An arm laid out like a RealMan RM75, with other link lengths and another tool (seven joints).
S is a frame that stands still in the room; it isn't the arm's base.
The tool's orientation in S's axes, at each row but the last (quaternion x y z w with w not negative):
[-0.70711 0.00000 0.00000 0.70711]
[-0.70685 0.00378 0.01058 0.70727]
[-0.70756 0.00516 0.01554 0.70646]
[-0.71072 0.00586 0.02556 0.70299]
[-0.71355 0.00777 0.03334 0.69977]
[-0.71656 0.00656 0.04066 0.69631]
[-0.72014 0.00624 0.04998 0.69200]
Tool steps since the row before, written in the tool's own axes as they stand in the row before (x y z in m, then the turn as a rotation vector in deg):
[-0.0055 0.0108 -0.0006 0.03 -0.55 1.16]
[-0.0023 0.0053 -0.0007 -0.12 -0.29 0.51]
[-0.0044 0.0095 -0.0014 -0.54 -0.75 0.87]
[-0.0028 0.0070 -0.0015 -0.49 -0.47 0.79]
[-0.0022 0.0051 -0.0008 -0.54 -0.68 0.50]
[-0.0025 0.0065 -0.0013 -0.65 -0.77 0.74]
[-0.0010 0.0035 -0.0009 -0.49 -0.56 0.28]
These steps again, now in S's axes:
[-0.0055 -0.0006 -0.0108 0.03 1.16 0.55]
[-0.0024 -0.0007 -0.0053 -0.12 0.51 0.29]
[-0.0047 -0.0015 -0.0094 -0.53 0.86 0.76]
[-0.0031 -0.0017 -0.0069 -0.49 0.78 0.48]
[-0.0025 -0.0010 -0.0049 -0.52 0.49 0.70]
[-0.0029 -0.0016 -0.0063 -0.63 0.73 0.79]
[-0.0012 -0.0011 -0.0034 -0.46 0.27 0.59]

